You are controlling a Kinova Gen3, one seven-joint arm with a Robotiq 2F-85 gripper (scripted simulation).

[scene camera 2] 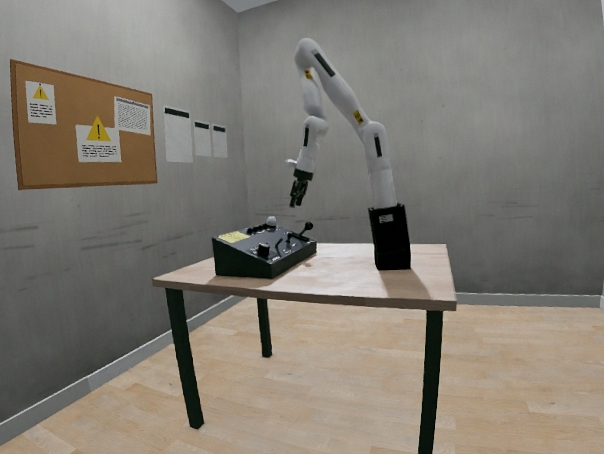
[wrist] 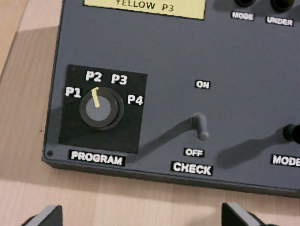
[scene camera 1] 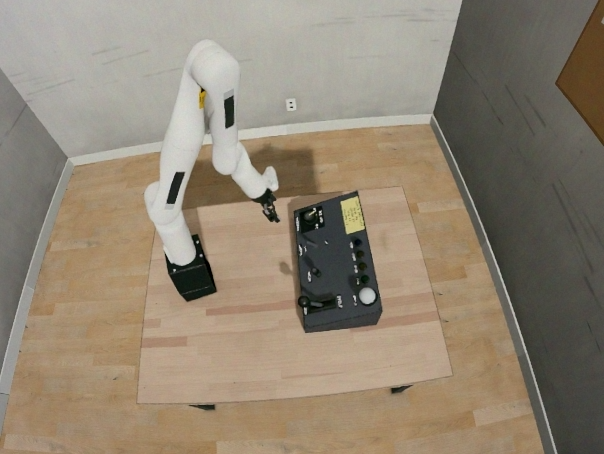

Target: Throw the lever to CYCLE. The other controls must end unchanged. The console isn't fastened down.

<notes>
In view: a dark console (scene camera 1: 347,284).
The dark console is seen too in scene camera 2 (scene camera 2: 235,254) and in the wrist view (wrist: 148,77).
</notes>
